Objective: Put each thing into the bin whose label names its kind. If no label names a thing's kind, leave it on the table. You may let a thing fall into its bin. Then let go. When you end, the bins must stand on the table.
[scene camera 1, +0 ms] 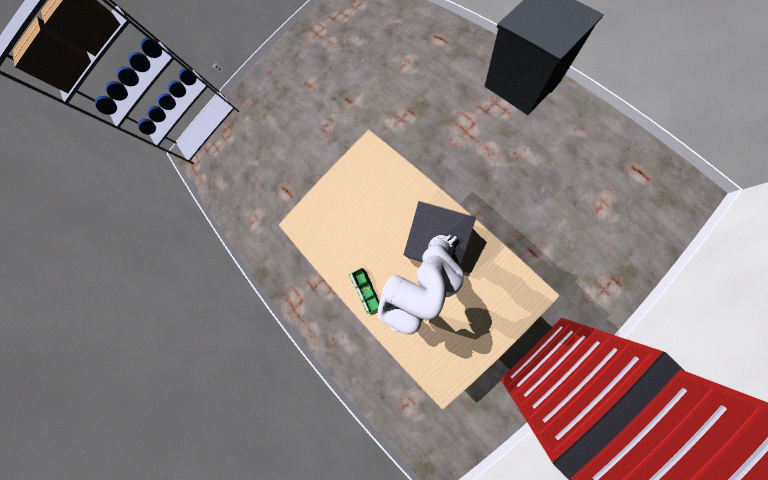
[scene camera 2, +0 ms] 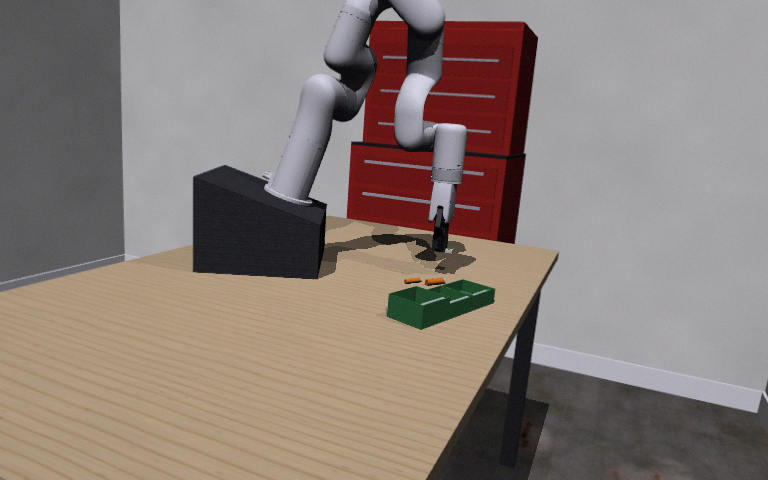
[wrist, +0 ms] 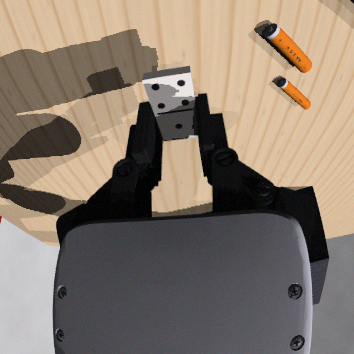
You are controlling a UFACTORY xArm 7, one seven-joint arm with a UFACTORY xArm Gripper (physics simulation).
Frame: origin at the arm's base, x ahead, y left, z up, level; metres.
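Seen in the pictures: gripper, fingertip midpoint: (scene camera 2: 439, 250) (wrist: 177, 113); arm's base, origin of the base link: (scene camera 2: 287, 196).
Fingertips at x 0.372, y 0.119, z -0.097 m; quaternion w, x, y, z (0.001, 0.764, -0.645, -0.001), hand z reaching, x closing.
Note:
Pixels of each thing's top centre, then the offset from my fingertips to it. Level surfaces: height alone.
- white domino, middle of its top: (wrist: 174, 111) (scene camera 2: 442, 248) dy +0.001, dx +0.008, dz +0.006 m
- larger orange battery, middle of its top: (wrist: 291, 52) (scene camera 2: 435, 278) dy -0.088, dx +0.028, dz -0.047 m
- smaller orange battery, middle of its top: (wrist: 296, 96) (scene camera 2: 413, 278) dy -0.110, dx -0.019, dz -0.051 m
- small brass-coloured thing, middle of its top: (scene camera 1: 366, 288) dy -0.248, dx +0.087, dz -0.041 m
- wooden table, its level: dz -0.061 m
My gripper (scene camera 2: 440, 249) (wrist: 177, 113) is shut on a white domino (scene camera 2: 448, 250) (wrist: 170, 90) with black pips, held tilted above the table. A larger orange battery (scene camera 2: 434, 281) (wrist: 292, 48) and a smaller orange battery (scene camera 2: 412, 280) (wrist: 296, 94) lie on the table, to the right of the domino in the wrist view. The green row of three joined bins (scene camera 1: 370, 307) (scene camera 2: 438, 315) stands on the table, close beyond the batteries in scene camera 2. A small brass-coloured thing (scene camera 1: 366, 288) shows in the middle bin. The bin labels are too small to read.
The arm's black base block (scene camera 1: 421, 229) (scene camera 2: 254, 243) stands on the wooden table (scene camera 1: 351, 198) (scene camera 2: 226, 362). The bins are near one long table edge. A red drawer cabinet (scene camera 1: 589, 390) (scene camera 2: 518, 96) stands beyond the table's end.

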